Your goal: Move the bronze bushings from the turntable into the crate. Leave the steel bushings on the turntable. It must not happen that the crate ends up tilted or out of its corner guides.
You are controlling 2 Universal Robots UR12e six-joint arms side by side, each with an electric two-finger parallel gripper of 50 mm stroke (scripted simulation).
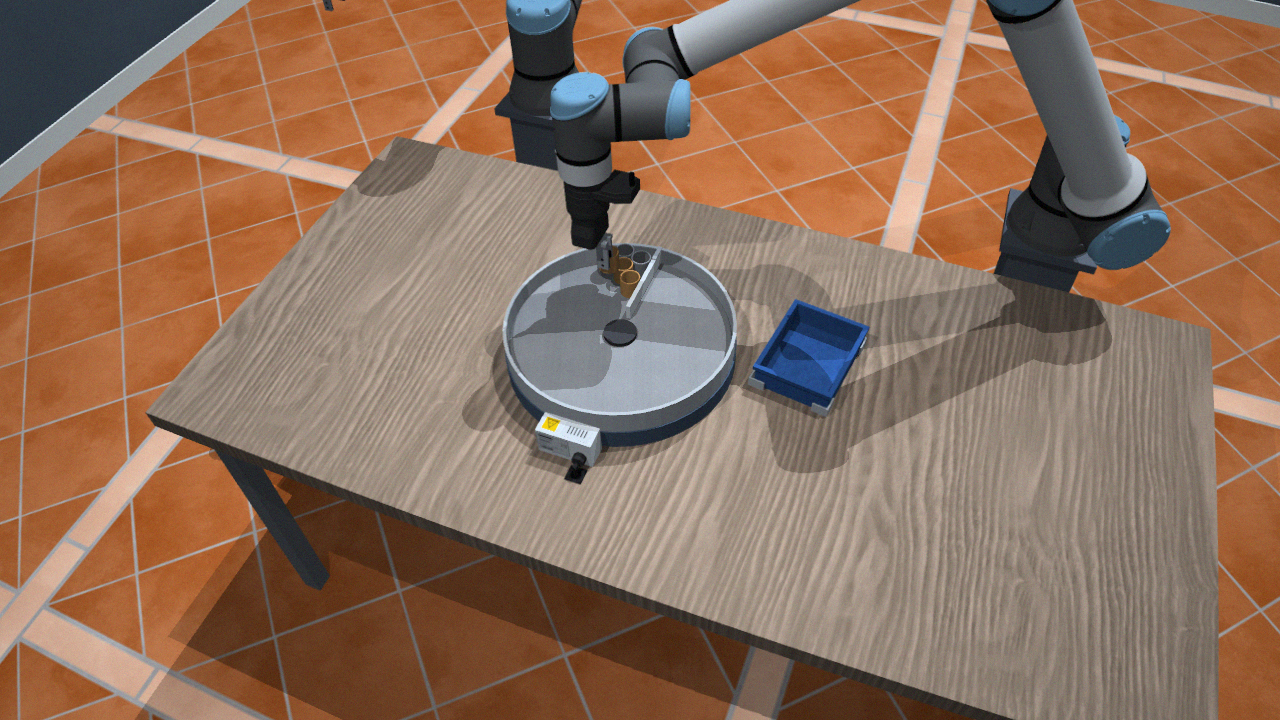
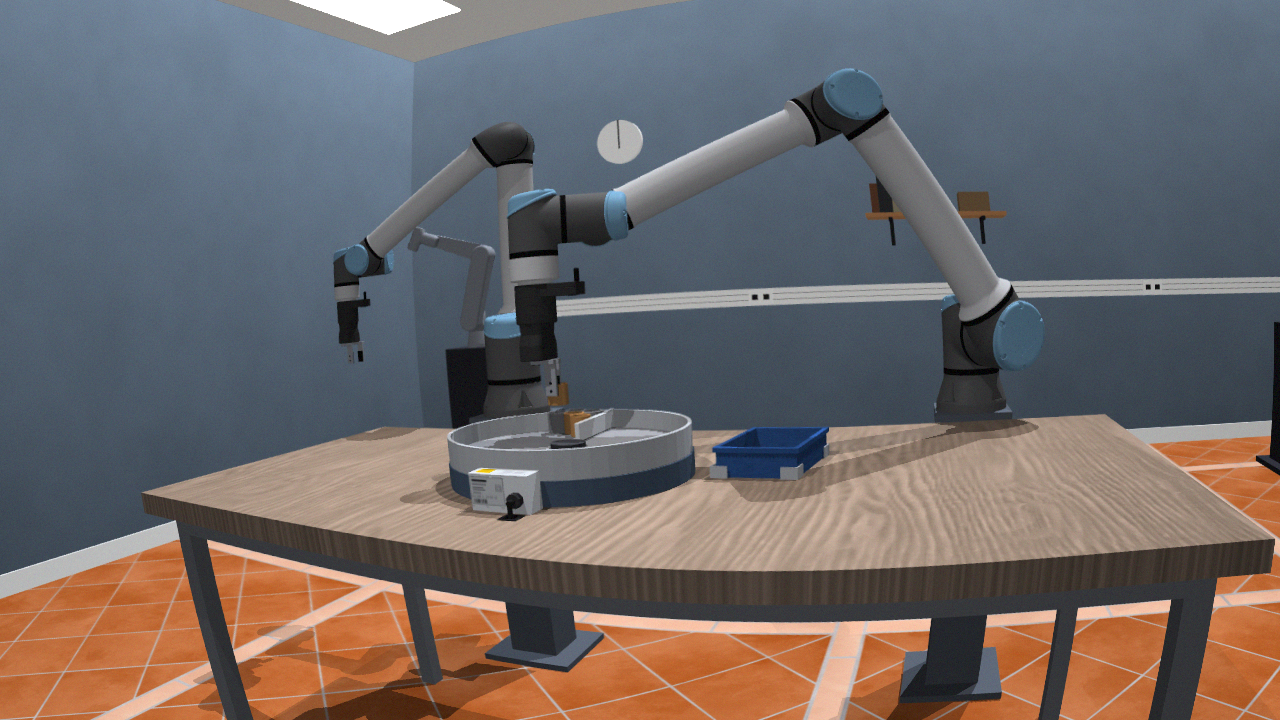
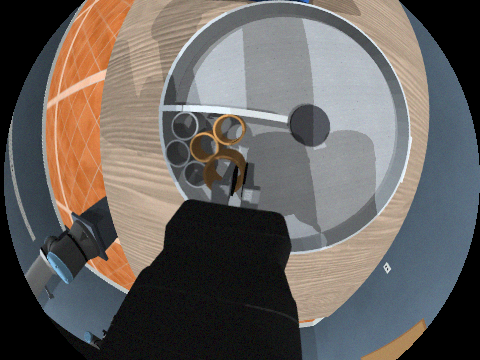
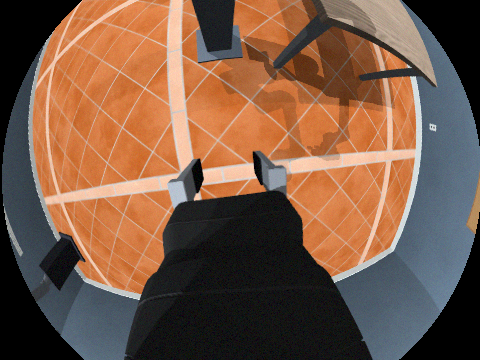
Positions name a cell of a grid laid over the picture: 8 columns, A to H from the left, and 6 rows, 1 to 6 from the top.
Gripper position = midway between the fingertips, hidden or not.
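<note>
My left gripper (image 2: D4) (image 1: D3) (image 3: E3) is in view, and so is my right gripper (image 2: C4) (image 4: D3). As for the things, I see a blue crate (image 1: F4) (image 2: E4). In image 4 the crate is out of frame.
</note>
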